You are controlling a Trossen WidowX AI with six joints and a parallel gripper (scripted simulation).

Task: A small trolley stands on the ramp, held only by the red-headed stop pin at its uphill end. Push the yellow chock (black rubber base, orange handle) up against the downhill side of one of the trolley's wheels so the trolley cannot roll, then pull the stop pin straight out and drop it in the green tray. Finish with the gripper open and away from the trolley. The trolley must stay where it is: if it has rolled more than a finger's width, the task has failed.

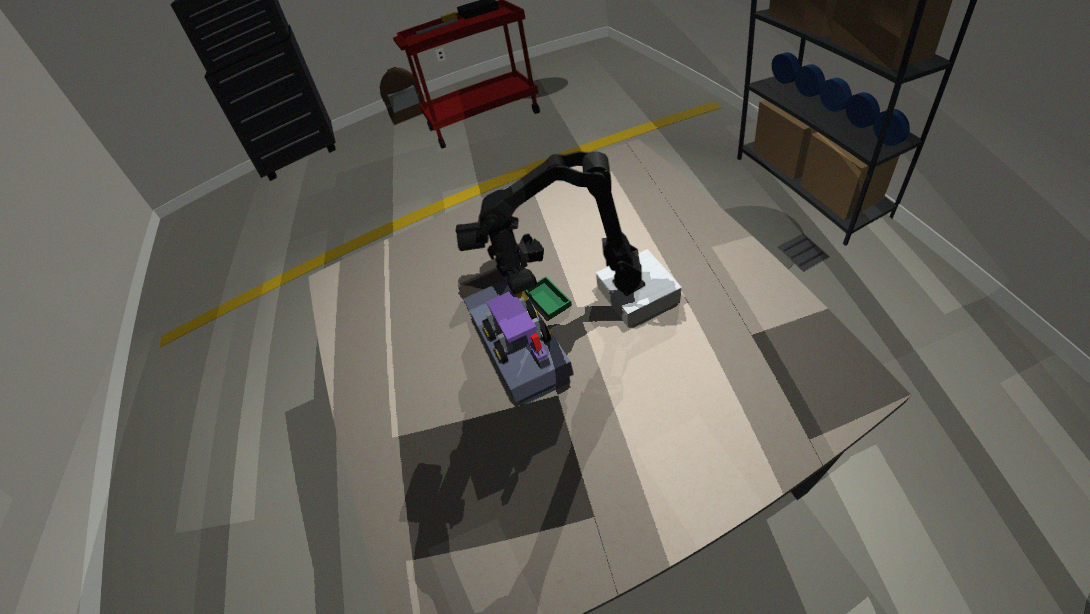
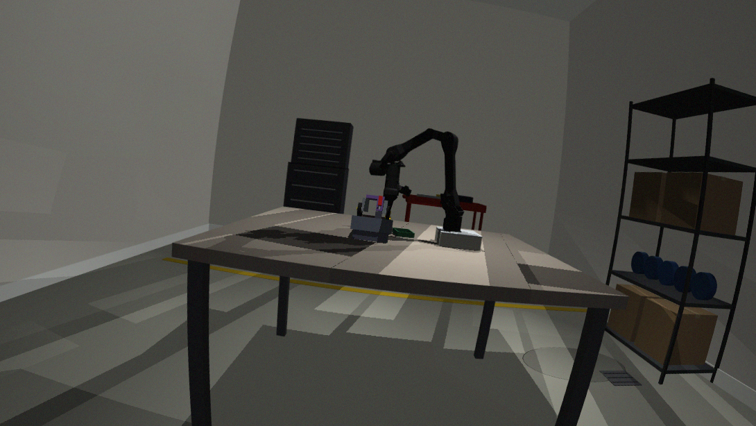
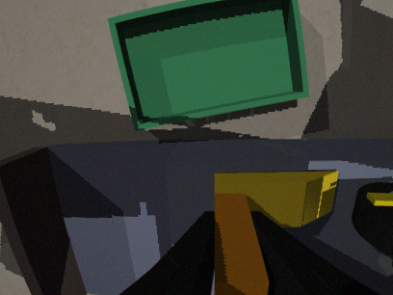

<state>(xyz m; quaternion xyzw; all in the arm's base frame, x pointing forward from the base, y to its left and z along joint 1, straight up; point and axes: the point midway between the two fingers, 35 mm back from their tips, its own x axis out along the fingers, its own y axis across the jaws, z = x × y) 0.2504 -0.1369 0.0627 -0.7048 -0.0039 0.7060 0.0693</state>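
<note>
My gripper tip is now 60 mm short of the red-headed stop pin, 220 mm to the right of it and 40 mm below it. Also, from my gripper tip: purple trolley 70 mm ahead, 120 mm to the left, 30 mm above; then green tray 70 mm behind, 10 mm to the left, 90 mm below; then yellow chock 20 mm to the left.
</note>
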